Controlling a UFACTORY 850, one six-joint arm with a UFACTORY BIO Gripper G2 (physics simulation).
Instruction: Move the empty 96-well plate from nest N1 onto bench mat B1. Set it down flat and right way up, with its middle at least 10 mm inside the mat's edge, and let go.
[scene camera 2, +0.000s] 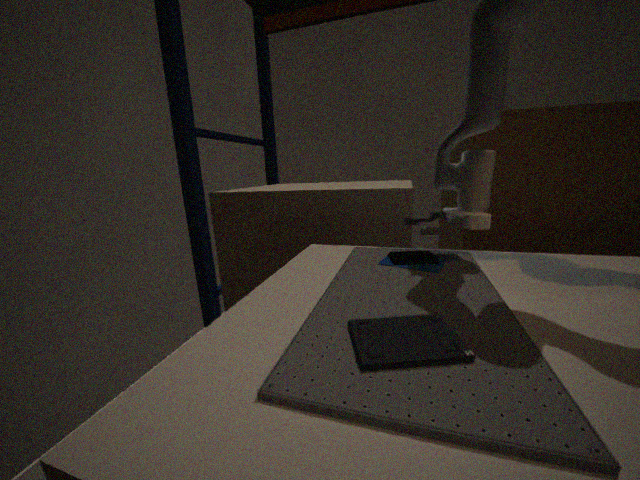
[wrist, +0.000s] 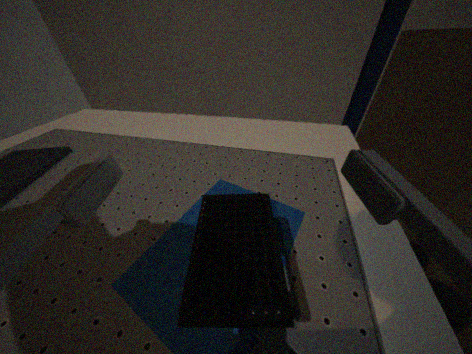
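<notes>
The black 96-well plate (scene camera 2: 413, 257) (wrist: 237, 260) lies flat, wells up as far as the dark view shows, on the blue bench mat B1 (scene camera 2: 384, 262) (wrist: 155, 282). It is turned at an angle to the mat, and its near right corner seems to reach past the mat's edge in the wrist view. My gripper (scene camera 2: 419, 226) (wrist: 240, 186) is wide open and empty, raised above the plate, with one finger off to each side. The dark nest N1 (scene camera 2: 408, 342) (wrist: 30, 167) lies apart from the mat, with no plate visible on it.
The mat and nest are on a grey perforated board (scene camera 2: 330, 382) (wrist: 150, 165) on a pale table (scene camera 2: 206, 403) (wrist: 200, 125). A large box (scene camera 2: 310, 222) stands behind the table. A blue rack post (scene camera 2: 188, 170) (wrist: 375, 65) rises beyond the table's edge.
</notes>
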